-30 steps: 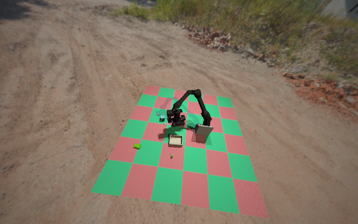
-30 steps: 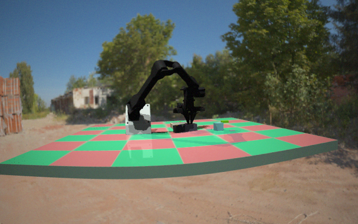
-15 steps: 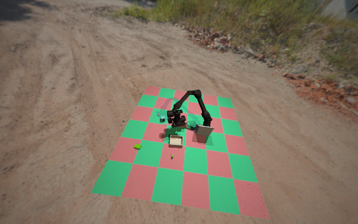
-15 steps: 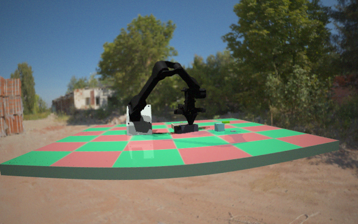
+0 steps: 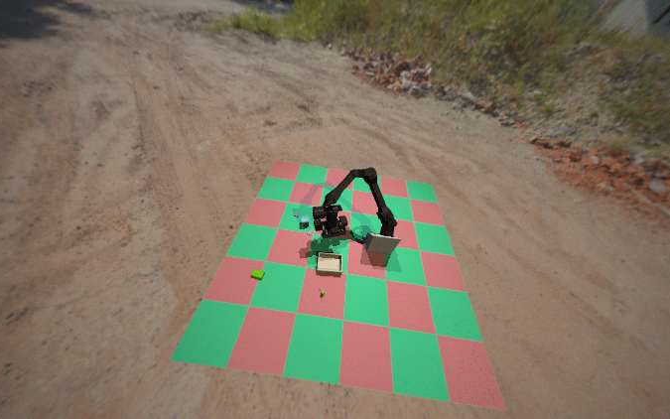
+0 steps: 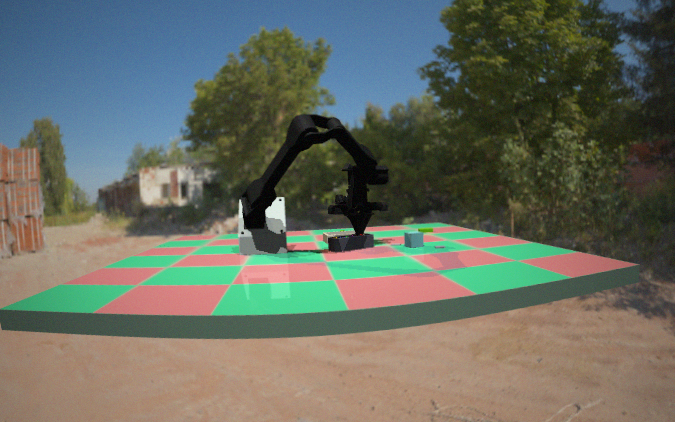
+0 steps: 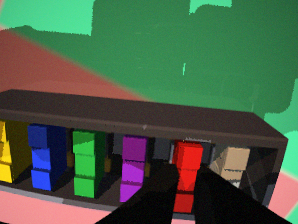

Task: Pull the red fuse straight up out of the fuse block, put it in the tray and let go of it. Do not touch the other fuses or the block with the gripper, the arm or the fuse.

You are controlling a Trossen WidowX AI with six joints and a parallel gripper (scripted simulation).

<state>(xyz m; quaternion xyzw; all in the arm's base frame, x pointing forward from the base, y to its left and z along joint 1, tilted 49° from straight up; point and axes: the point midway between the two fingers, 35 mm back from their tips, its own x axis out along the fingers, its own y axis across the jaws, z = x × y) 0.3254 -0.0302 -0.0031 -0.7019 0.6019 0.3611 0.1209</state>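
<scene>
My gripper tip is now 20 mm past the purple fuse, 10 mm to the left of it and 10 mm above it. Round my gripper tip: red fuse (10 mm below); then blue fuse (60 mm behind, 20 mm to the right, 10 mm below); then green fuse (40 mm behind, 20 mm to the right, 10 mm below).
</scene>
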